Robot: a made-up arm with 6 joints.
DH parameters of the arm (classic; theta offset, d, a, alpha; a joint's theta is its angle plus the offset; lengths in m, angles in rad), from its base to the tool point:
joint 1: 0 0.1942 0 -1.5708
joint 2: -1.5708 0 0.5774 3.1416
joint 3: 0 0 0 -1.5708
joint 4: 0 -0.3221 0 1.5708
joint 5: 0 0.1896 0 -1.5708
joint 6: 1.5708 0 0 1.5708
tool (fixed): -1.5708 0 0 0
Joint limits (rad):
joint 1: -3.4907..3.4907
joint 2: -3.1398..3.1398
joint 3: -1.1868..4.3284
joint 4: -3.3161..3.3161
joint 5: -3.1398..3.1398
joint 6: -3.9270..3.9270
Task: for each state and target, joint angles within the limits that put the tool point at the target. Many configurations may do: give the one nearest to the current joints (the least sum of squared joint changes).
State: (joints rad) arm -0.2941 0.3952 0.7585 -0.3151 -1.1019 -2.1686
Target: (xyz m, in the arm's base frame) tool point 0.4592 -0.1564 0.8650
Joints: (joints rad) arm 0.0483 0.2486 0.7906 -0.3457 -1.1019 -2.1686
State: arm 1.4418 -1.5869 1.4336 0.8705 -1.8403 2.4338
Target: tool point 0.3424 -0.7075 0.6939
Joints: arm 1.8275 -1.0064 1.2025 0.6449 -1.8403 2.4338
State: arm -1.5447 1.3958 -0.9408 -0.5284 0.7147 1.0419
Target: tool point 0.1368 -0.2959 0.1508
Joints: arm -0.6829 1.2292 -0.7883 -0.7146 0.7147 1.0419
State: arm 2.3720 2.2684 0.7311 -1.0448 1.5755 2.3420
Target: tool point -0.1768 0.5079 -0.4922
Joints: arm 2.1300 2.1932 1.2074 -0.8884 1.5755 2.3420
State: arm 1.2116 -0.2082 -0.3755 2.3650 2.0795 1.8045
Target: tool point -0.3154 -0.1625 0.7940
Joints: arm 0.9291 -1.0125 -0.2933 2.5315 2.0795 1.8045
